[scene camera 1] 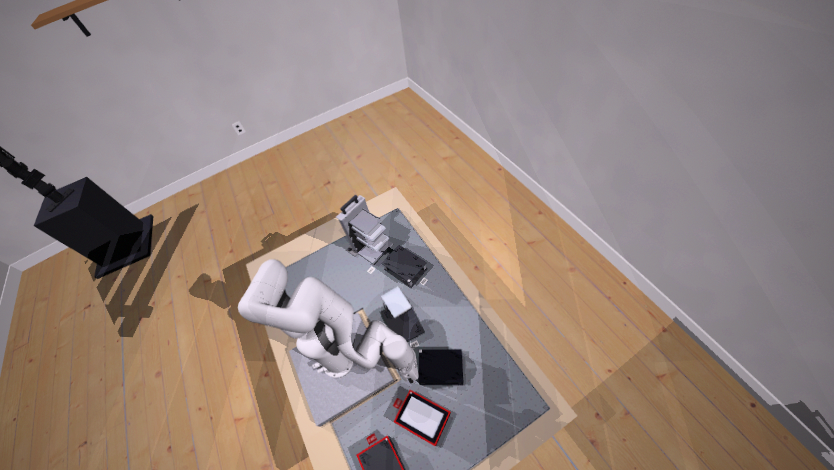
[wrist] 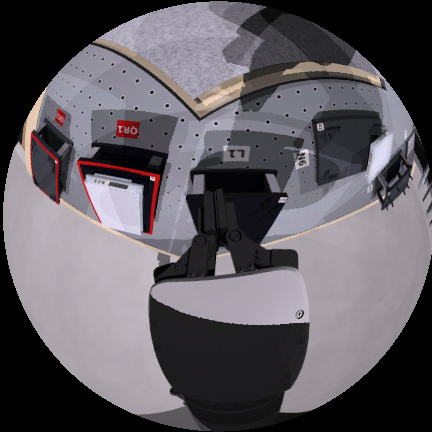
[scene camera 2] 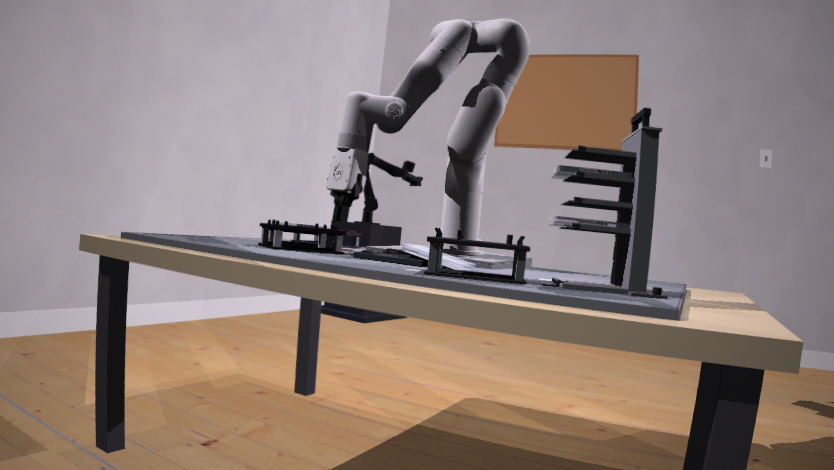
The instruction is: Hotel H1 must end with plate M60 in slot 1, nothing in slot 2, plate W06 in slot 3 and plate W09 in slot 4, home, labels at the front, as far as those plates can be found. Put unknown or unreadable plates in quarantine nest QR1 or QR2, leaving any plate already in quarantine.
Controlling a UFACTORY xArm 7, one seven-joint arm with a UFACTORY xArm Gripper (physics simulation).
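Where they show: gripper, fingertip midpoint: (wrist: 215, 199) (scene camera 2: 339, 222); arm's base, link origin: (scene camera 1: 338, 361) (scene camera 2: 457, 253).
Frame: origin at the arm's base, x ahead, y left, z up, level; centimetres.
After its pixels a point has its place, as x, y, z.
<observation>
My gripper (scene camera 1: 412, 379) {25.4, -17.6, 4.7} (scene camera 2: 340, 223) {25.4, -17.6, 4.7} (wrist: 215, 199) {25.4, -17.6, 4.7} is shut and empty, low at the arm-side edge of the black nest L1 (scene camera 1: 440, 366) {35.4, -19.9, 3.0} (wrist: 250, 215) {32.7, -16.2, 3.0}, which holds no plate. A pale plate (scene camera 1: 396, 302) {30.6, 12.3, 0.7} (scene camera 2: 434, 255) (wrist: 380, 156) {30.1, 10.7, 1.0} lies tilted off the far edge of the low dark nest N6 (scene camera 1: 406, 328) {29.9, 0.5, -0.8} (wrist: 345, 150) {29.3, 1.2, -0.8}. Nest QR1 (scene camera 1: 400, 420) (wrist: 155, 200), red-rimmed, holds a white plate (scene camera 1: 421, 416) {21.8, -32.2, 3.5} (wrist: 120, 202) {21.0, -28.7, 3.4}. Nest QR2 (scene camera 1: 392, 446) {8.8, -36.4, 2.0} (wrist: 46, 167) {5.2, -37.5, 2.0} shows no plate. Hotel H1 (scene camera 1: 352, 211) {29.2, 48.3, 24.0} (scene camera 2: 644, 216) {35.6, 53.0, 10.5} has plates on its second shelf from the top (scene camera 2: 612, 177) {35.8, 47.2, 16.4} and its lowest shelf (scene camera 2: 612, 227) {35.5, 47.8, 8.3}. Plate labels are unreadable to me.
A raised black nest (scene camera 1: 405, 265) {40.9, 25.0, 4.0} (scene camera 2: 478, 242) {46.3, 29.3, 3.9} stands between the hotel and the tilted plate. The grey robot base slab (scene camera 1: 344, 397) {-1.8, -13.8, 0.1} lies beside L1. A dark pedestal (scene camera 1: 87, 218) with a thin black arm stands on the floor behind the table (scene camera 2: 408, 291) {62.2, 27.7, -3.5}.
</observation>
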